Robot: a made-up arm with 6 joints. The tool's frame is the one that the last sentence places.
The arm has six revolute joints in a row. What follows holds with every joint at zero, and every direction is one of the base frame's. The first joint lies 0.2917 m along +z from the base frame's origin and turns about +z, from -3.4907 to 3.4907 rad. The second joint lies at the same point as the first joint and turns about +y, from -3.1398 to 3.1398 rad. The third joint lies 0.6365 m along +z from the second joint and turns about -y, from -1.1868 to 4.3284 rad. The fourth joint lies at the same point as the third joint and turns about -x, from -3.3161 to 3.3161 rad. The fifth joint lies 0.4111 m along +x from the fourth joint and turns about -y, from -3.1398 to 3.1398 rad. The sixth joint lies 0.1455 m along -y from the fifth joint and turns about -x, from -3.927 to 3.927 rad. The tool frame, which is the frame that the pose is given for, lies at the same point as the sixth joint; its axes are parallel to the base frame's.
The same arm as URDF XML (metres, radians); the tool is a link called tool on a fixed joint. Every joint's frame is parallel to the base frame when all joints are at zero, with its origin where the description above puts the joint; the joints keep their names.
<robot name="arm">
  <joint name="tool_joint" type="fixed">
    <parent link="link6"/>
    <child link="tool"/>
    <origin xyz="0 0 0"/>
  </joint>
  <joint name="joint 6" type="revolute">
    <parent link="link5"/>
    <child link="link6"/>
    <origin xyz="0 -0.1455 0"/>
    <axis xyz="-1 0 0"/>
    <limit lower="-3.927" upper="3.927"/>
  </joint>
  <joint name="joint 5" type="revolute">
    <parent link="link4"/>
    <child link="link5"/>
    <origin xyz="0.4111 0 0"/>
    <axis xyz="0 -1 0"/>
    <limit lower="-3.1398" upper="3.1398"/>
  </joint>
  <joint name="joint 4" type="revolute">
    <parent link="link3"/>
    <child link="link4"/>
    <origin xyz="0 0 0"/>
    <axis xyz="-1 0 0"/>
    <limit lower="-3.3161" upper="3.3161"/>
  </joint>
  <joint name="joint 3" type="revolute">
    <parent link="link2"/>
    <child link="link3"/>
    <origin xyz="0 0 0.6365"/>
    <axis xyz="0 -1 0"/>
    <limit lower="-1.1868" upper="4.3284"/>
  </joint>
  <joint name="joint 2" type="revolute">
    <parent link="link1"/>
    <child link="link2"/>
    <origin xyz="0 0 0"/>
    <axis xyz="0 1 0"/>
    <limit lower="-3.1398" upper="3.1398"/>
  </joint>
  <joint name="joint 1" type="revolute">
    <parent link="base_link"/>
    <child link="link1"/>
    <origin xyz="0 0 0.2917"/>
    <axis xyz="0 0 1"/>
    <limit lower="-3.4907" upper="3.4907"/>
  </joint>
  <link name="base_link"/>
  <link name="link1"/>
  <link name="link2"/>
  <link name="link3"/>
  <link name="link4"/>
  <link name="link5"/>
  <link name="link6"/>
  <link name="tool"/>
</robot>

